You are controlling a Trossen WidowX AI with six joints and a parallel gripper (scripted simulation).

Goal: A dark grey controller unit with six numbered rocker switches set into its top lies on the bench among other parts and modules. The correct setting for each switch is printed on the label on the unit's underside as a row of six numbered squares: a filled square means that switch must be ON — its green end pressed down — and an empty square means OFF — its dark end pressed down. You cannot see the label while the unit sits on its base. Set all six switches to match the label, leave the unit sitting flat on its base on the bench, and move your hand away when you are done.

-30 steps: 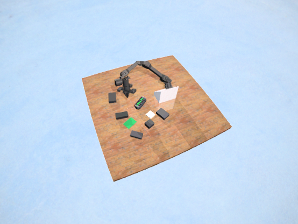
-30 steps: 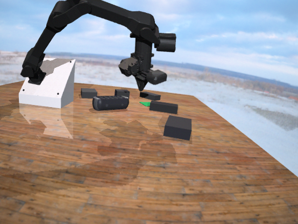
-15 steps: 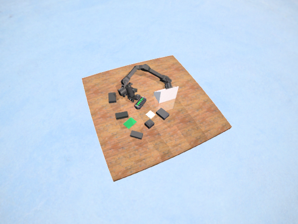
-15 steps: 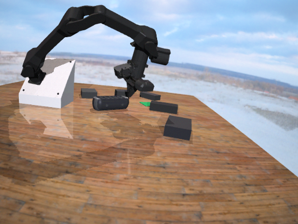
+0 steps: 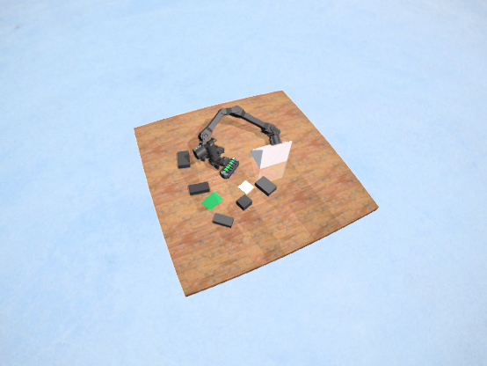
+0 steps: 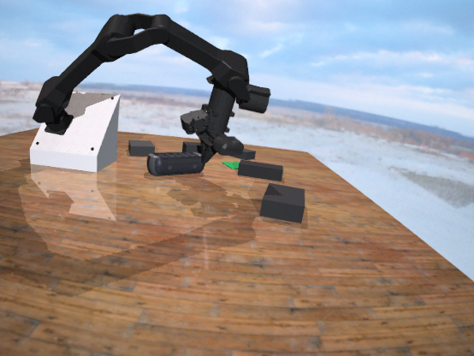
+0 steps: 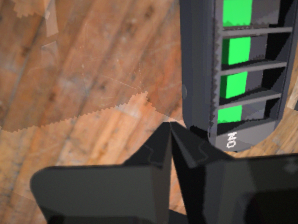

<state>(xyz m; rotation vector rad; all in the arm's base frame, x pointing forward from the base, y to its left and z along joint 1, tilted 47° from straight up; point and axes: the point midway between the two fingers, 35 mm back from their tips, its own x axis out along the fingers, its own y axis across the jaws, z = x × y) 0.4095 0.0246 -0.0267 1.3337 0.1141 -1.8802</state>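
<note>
Right now my gripper tip is 16 cm to the right of the white tile, 13 cm past it and 3 cm above it. Round my gripper tip: green tile 19 cm to the left, 9 cm ahead, 4 cm below; dark block 19 cm ahead, 16 cm to the right, 2 cm below.
</note>
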